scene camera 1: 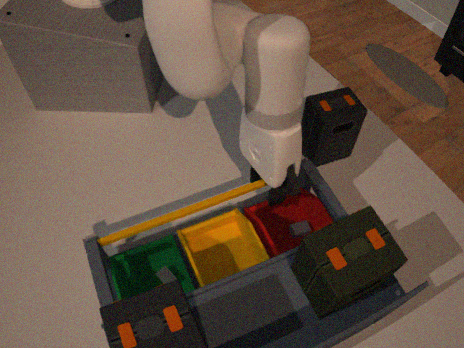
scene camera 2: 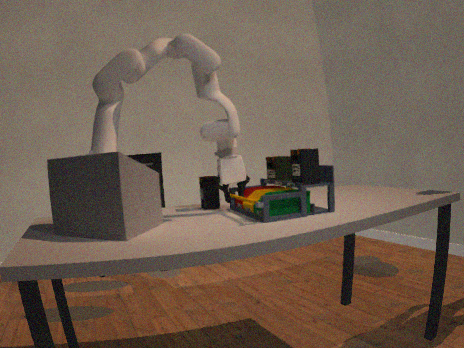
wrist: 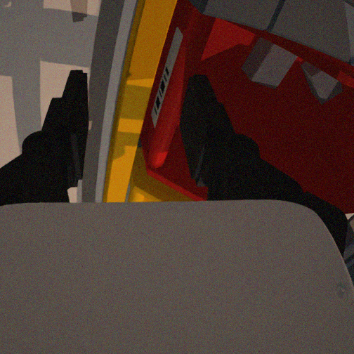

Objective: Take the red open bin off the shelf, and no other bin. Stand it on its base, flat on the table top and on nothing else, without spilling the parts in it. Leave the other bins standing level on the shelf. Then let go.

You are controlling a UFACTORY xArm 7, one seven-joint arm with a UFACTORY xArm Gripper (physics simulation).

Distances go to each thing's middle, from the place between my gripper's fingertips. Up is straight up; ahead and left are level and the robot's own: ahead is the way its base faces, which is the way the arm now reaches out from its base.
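Labels:
Red bin (scene camera 1: 271, 224): my hand 90 mm short of it. Others, from my hand: yellow bin (scene camera 1: 221, 246), 80 mm ahead, 120 mm to the right; green bin (scene camera 1: 133, 272), 80 mm ahead, 230 mm to the right; yellow rod (scene camera 1: 218, 199), 10 mm behind, 110 mm to the right, 20 mm above.

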